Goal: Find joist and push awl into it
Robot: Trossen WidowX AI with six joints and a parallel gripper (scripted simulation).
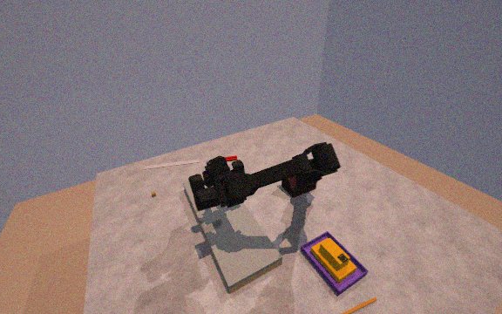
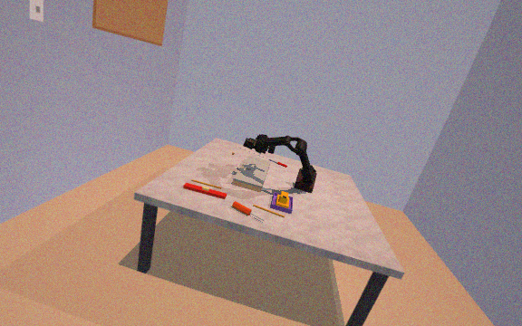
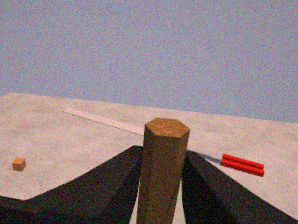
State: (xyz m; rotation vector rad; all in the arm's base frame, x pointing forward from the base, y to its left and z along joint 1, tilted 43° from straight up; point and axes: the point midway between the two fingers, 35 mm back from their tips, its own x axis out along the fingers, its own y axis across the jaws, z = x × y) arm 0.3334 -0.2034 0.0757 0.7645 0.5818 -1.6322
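Now: gripper tip 60 mm above the awl. Round my gripper tip: purple tray 170 mm behind, 440 mm to the left, 190 mm below; then small orange block 200 mm ahead, 240 mm to the right, 200 mm below; then white stick 50 mm ahead, 430 mm to the right, 200 mm below.
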